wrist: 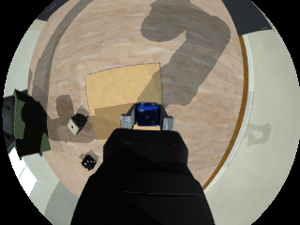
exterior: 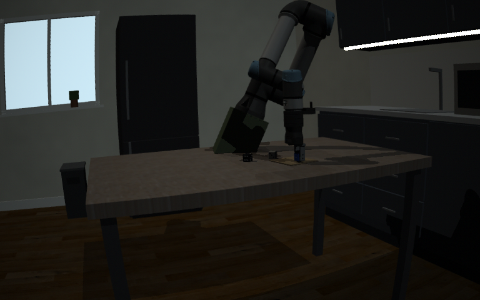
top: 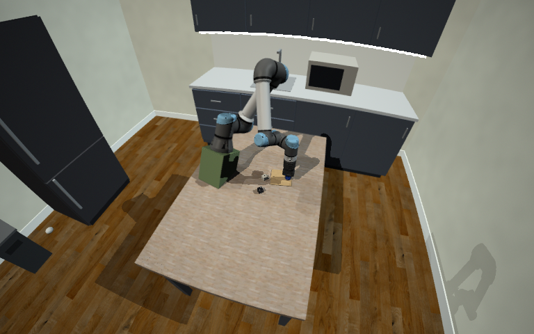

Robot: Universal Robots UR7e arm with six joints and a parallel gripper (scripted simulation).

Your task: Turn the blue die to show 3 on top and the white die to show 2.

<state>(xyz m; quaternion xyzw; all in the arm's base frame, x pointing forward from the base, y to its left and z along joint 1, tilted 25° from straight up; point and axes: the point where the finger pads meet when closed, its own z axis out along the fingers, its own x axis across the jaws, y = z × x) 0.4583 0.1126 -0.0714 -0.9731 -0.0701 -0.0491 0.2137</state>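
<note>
The blue die is 10 mm below my hand. The rest, counted from my hand: black die (170 mm to the right, 130 mm behind, 10 mm below); white die (150 mm behind, 60 mm to the right, 10 mm below); tan mat (50 mm behind, 30 mm below, 10 mm to the right).
</note>
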